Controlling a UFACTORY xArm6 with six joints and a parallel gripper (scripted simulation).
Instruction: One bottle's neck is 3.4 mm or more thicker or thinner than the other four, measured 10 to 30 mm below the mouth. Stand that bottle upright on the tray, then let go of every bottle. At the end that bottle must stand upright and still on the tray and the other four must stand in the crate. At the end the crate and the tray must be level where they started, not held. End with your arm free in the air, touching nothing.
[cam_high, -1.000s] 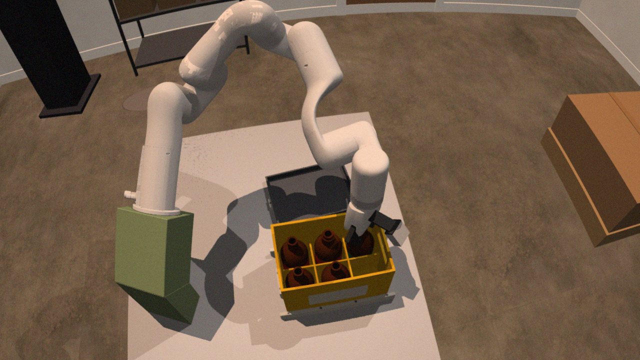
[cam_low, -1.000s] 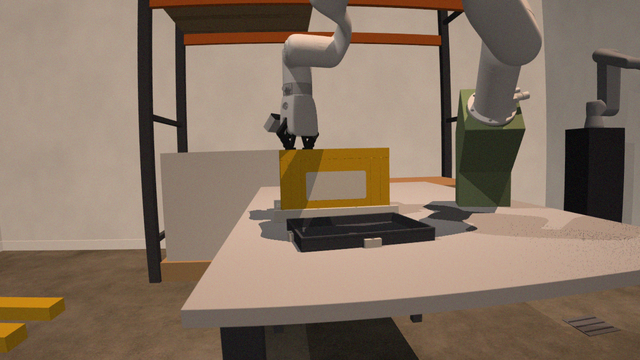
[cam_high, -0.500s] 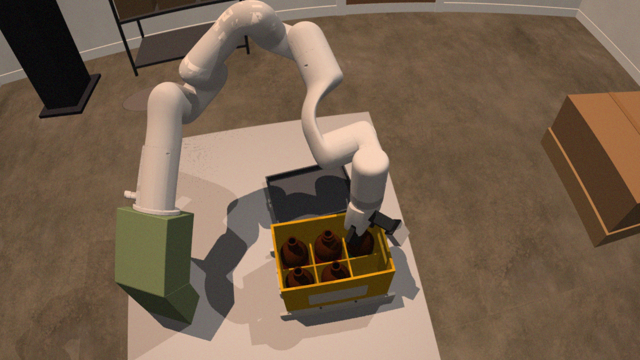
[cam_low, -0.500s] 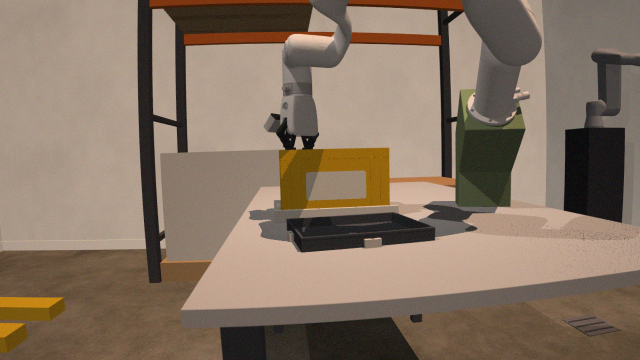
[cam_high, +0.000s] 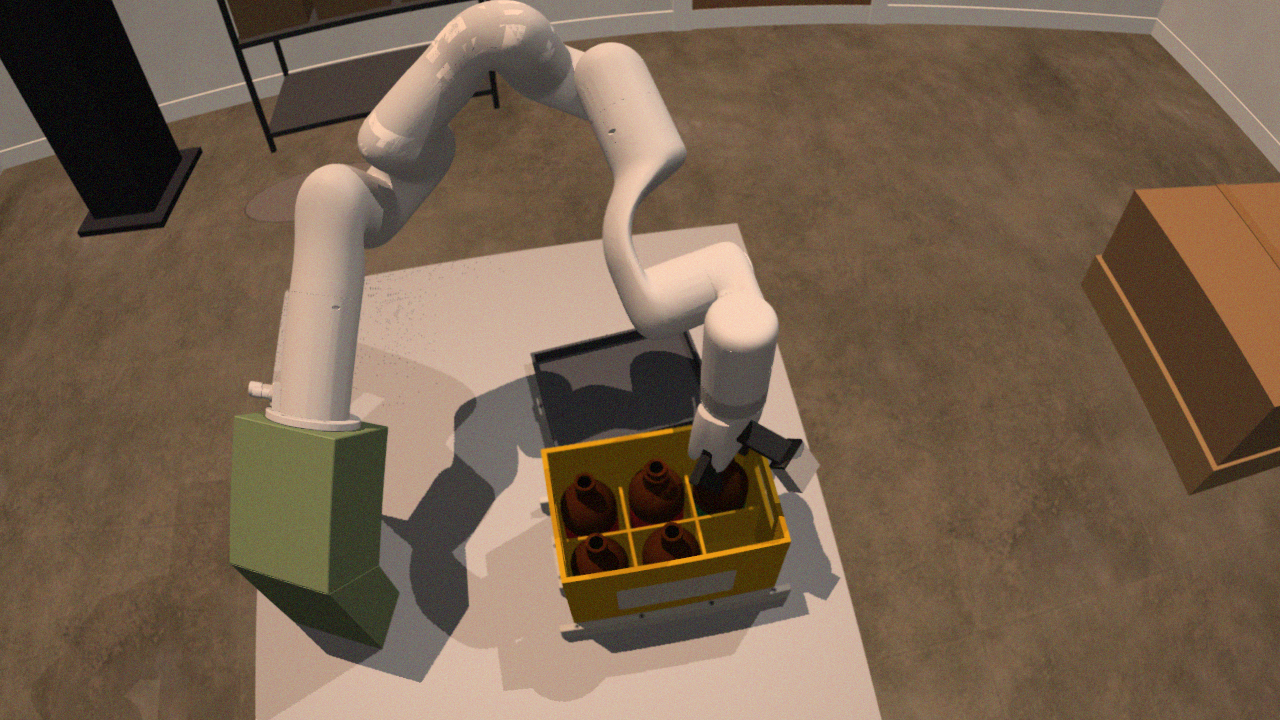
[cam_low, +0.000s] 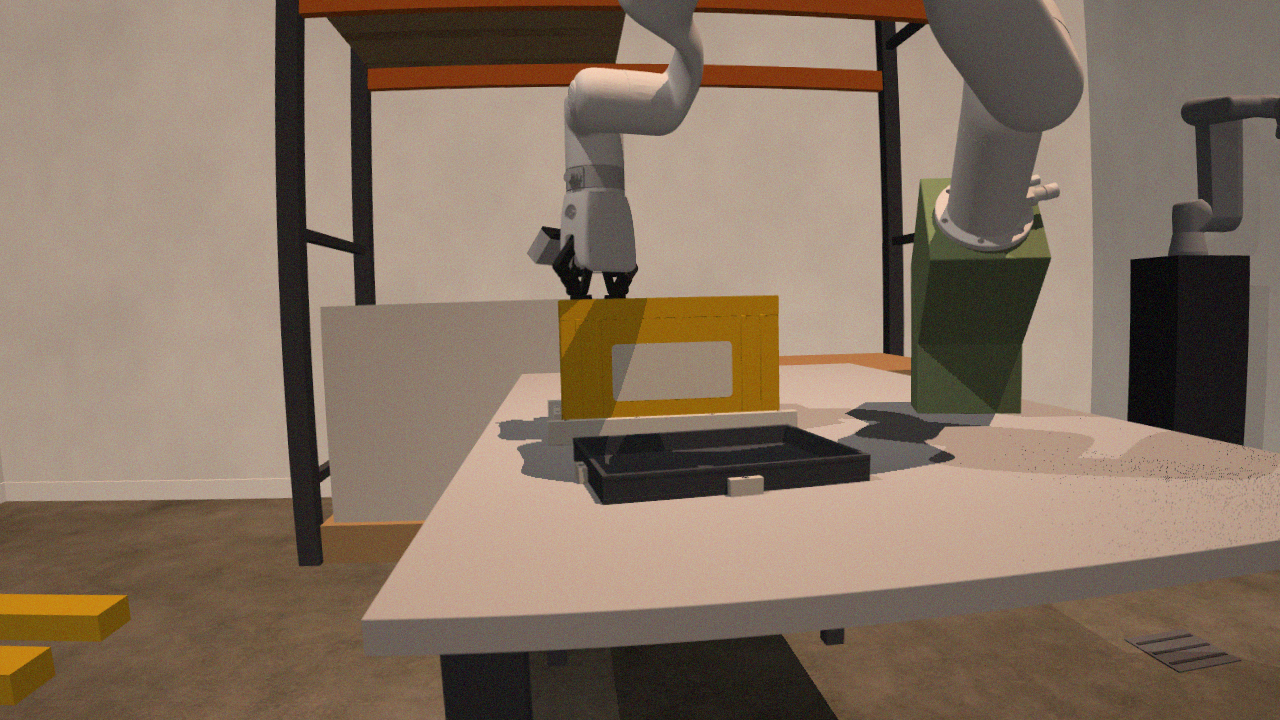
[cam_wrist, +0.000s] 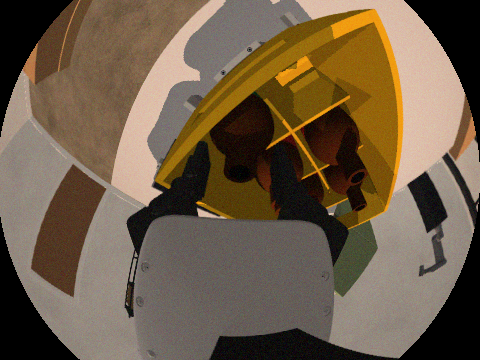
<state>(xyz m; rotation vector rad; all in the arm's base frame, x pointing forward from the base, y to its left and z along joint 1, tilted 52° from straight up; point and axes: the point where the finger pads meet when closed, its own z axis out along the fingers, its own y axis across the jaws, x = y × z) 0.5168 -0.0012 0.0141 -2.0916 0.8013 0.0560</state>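
Right now the glass bottle is 8 cm behind my hand, 7 cm below it and 1 cm to the right of it. Round my hand: yellow crate (8 cm behind, 7 cm below, 6 cm to the right); dark tray (22 cm to the left, 15 cm below, 13 cm behind).
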